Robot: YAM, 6 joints.
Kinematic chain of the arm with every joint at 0, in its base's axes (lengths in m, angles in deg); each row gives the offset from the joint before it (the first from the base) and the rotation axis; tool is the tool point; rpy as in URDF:
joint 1: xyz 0 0 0.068 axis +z
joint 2: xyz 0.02 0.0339 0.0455 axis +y
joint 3: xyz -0.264 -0.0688 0 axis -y
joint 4: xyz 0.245 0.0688 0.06 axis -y
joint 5: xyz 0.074 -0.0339 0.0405 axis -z
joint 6: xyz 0.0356 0 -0.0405 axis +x
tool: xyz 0 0 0 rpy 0 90 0
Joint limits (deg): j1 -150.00..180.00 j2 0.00..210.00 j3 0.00..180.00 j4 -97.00..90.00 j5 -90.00..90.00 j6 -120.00..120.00
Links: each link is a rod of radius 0.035 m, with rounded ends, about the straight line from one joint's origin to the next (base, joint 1, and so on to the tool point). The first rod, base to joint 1, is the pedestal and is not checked.
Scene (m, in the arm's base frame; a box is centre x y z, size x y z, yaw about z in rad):
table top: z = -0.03
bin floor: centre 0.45 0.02 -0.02 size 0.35 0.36 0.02 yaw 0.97
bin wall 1: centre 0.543 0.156 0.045 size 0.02 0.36 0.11 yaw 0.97
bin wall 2: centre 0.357 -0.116 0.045 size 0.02 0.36 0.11 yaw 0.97
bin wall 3: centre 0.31 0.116 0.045 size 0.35 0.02 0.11 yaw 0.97
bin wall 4: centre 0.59 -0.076 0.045 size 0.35 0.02 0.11 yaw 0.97
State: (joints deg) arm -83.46 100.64 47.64 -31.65 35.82 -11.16
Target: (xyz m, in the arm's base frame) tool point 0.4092 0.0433 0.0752
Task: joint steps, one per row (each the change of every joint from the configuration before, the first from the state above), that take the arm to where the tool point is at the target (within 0.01 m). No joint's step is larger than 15 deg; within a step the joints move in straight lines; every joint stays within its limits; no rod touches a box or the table.
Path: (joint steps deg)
1: 13.38 -7.57 7.04 -13.12 8.72 7.38
2: 13.38 -7.58 7.05 -13.11 8.71 7.39
3: 13.38 -7.57 7.04 -13.12 8.72 7.38
4: 12.90 11.90 1.29 13.49 -8.82 -5.54
5: 12.89 11.90 1.29 13.49 -8.82 -5.54
6: 12.90 11.89 1.29 13.49 -8.82 -5.53
7: 12.90 11.90 1.29 13.49 -8.82 -5.54

